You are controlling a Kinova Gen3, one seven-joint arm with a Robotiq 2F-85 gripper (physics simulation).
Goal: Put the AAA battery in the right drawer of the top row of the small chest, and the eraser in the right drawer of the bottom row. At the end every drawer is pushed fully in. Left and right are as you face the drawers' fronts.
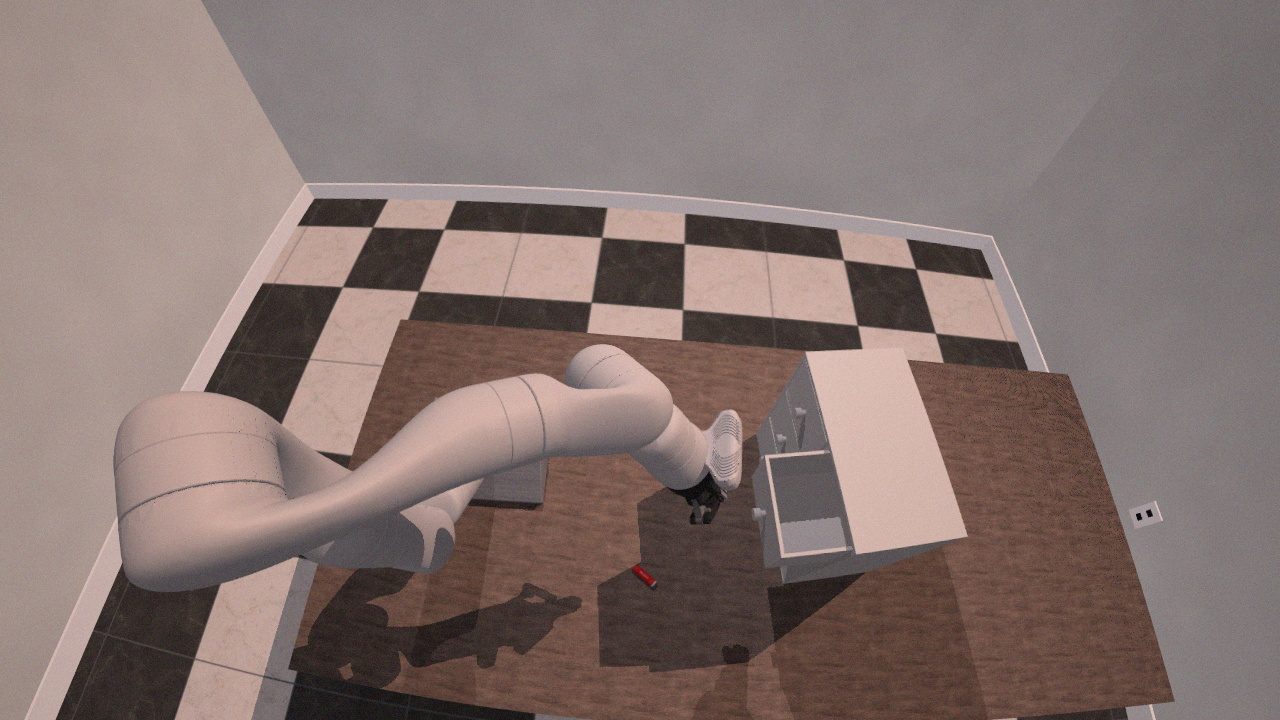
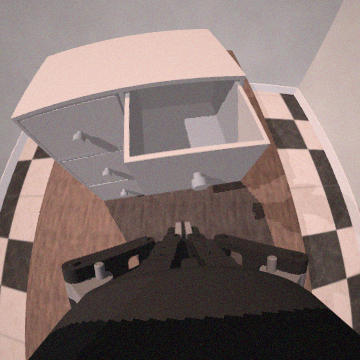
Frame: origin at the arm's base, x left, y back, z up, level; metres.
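Seen in the pictures: gripper, fingertip midpoint: (image 1: 720,495) (image 2: 182,231).
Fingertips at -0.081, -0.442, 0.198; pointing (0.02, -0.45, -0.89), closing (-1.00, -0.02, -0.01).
Note:
Pixels of each thing's top centre, then the offset from my fingertips to it, as dx, dy, dz. Level surfaces: height alone.
- small white chest, top centre: (image 1: 884,439) (image 2: 121,55) +0.087, -0.237, +0.052
- small red cylinder, top centre: (image 1: 644,575) -0.089, +0.089, -0.267
- wooden table, surface height: dz -0.282
The small white chest (image 1: 886,447) (image 2: 135,60) stands upright. Its top-row right drawer (image 1: 775,505) (image 2: 160,172) is pulled out, with its knob (image 1: 759,514) (image 2: 199,180) on the front. No object shows on the visible part of its floor; the strip behind the front panel is hidden. The left-column drawers are shut. The right drawer of the bottom row is hidden. A small red cylinder (image 1: 644,575) with a pale end lies on the table in front of the chest; I cannot tell which task object it is. My gripper (image 1: 700,519) (image 2: 182,231) is shut and empty, in front of the chest, apart from the open drawer.
A grey box-like thing (image 1: 526,483) stands at the left on the wooden table (image 1: 1011,465), partly hidden by the arm. The arm reaches over the table's left half. Shut left-column drawers with knobs (image 2: 78,136) (image 2: 106,172) lie beside the open drawer.

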